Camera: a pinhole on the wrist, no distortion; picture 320 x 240 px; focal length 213.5 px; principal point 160.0 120.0 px. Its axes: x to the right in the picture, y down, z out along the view. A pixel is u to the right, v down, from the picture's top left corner.
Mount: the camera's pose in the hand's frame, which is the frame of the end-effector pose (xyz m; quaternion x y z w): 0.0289 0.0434 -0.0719 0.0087 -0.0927 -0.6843 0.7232
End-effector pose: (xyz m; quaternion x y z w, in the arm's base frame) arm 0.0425 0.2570 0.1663 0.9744 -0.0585 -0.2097 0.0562
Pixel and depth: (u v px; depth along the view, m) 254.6 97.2 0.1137
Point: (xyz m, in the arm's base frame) 0.0260 0.2473 0.1259
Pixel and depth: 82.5 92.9 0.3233
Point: -0.1270 0.0551 0.0137
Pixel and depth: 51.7 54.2 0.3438
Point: -0.1968 0.0103 0.0454
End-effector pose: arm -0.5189 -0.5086 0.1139 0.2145 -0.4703 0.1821 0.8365
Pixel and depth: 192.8 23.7 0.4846
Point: -0.9209 -0.7284 0.0743
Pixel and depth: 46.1 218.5 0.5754
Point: -0.9913 -0.3879 0.5911
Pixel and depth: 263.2 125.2 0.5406
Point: -0.8031 -0.9014 0.2932
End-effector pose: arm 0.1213 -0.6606 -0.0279 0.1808 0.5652 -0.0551 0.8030
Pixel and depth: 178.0 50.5 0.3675
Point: 0.3302 -0.7307 0.1959
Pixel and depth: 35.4 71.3 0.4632
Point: 0.4687 -0.4648 0.2973
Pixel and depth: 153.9 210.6 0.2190
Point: 0.3143 -0.6304 -0.0456
